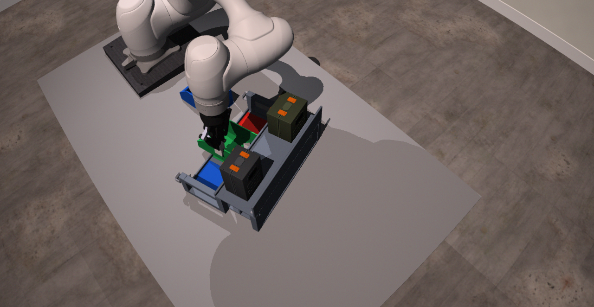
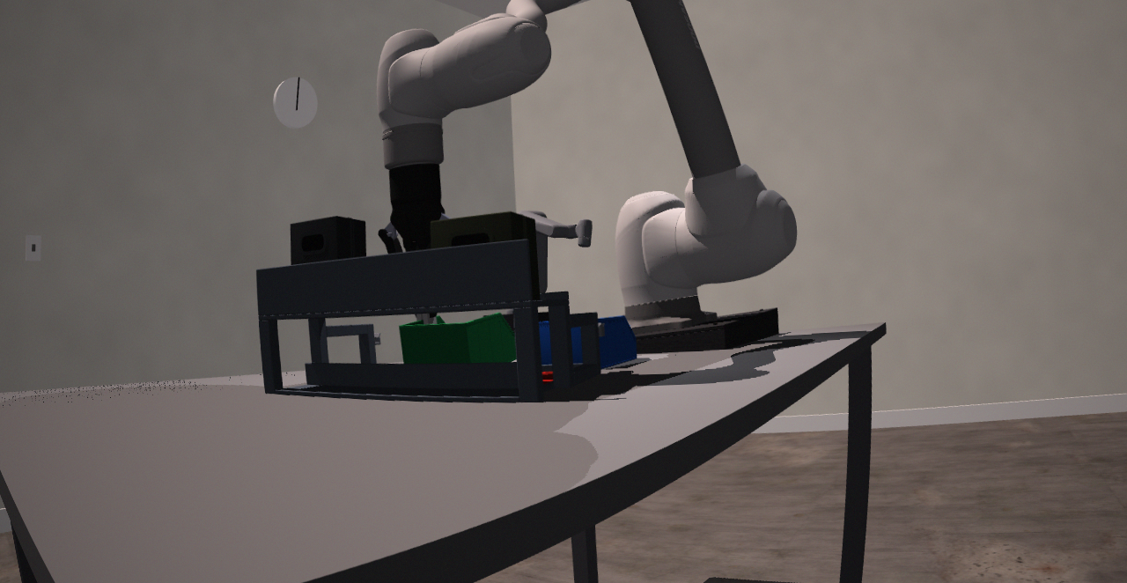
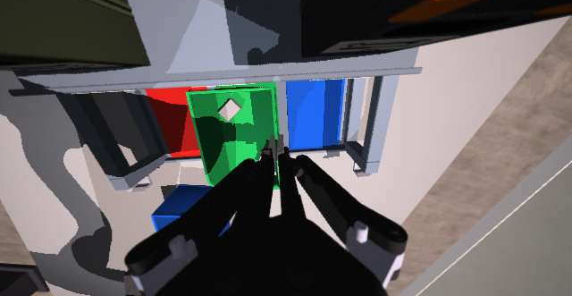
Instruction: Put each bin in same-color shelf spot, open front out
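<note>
My hand is 40 mm to the right of the green bin, 40 mm above it and 20 mm past it. From my hand the other things lie so: olive case 190 mm to the left, 100 mm ahead, 60 mm above; then black case 160 mm ahead, 70 mm above, 30 mm to the right; then blue bin 240 mm behind, 120 mm to the left, 50 mm below.
</note>
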